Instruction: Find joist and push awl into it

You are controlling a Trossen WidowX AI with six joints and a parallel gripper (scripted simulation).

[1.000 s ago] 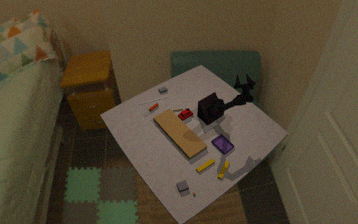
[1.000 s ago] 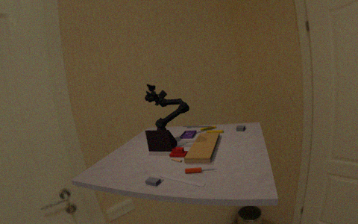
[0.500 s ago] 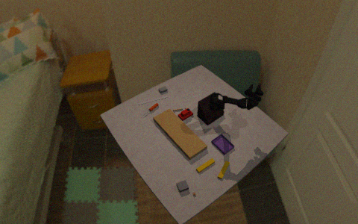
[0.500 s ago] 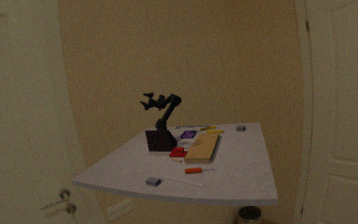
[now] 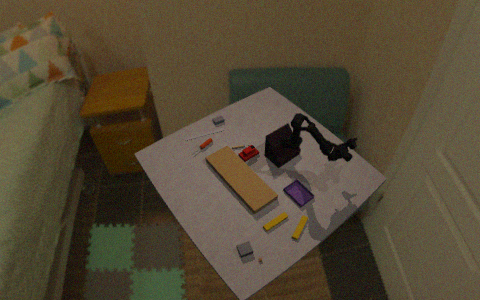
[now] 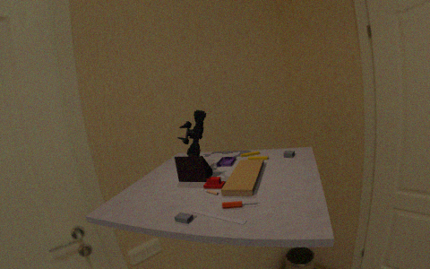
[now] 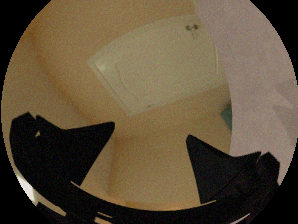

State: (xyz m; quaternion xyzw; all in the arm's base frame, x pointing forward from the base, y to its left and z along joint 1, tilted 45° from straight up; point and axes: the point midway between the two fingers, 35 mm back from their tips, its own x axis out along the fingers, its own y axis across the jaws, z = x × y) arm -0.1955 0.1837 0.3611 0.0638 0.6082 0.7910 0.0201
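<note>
My gripper tip is 540 mm to the left of the red stud finder, 380 mm short of it and 220 mm above it. Round my gripper tip: purple tray (400 mm ahead, 250 mm below, 90 mm to the right); orange-handled tool (820 mm to the right, 600 mm ahead, 250 mm below); awl (630 mm to the right, 370 mm ahead, 260 mm below).
</note>
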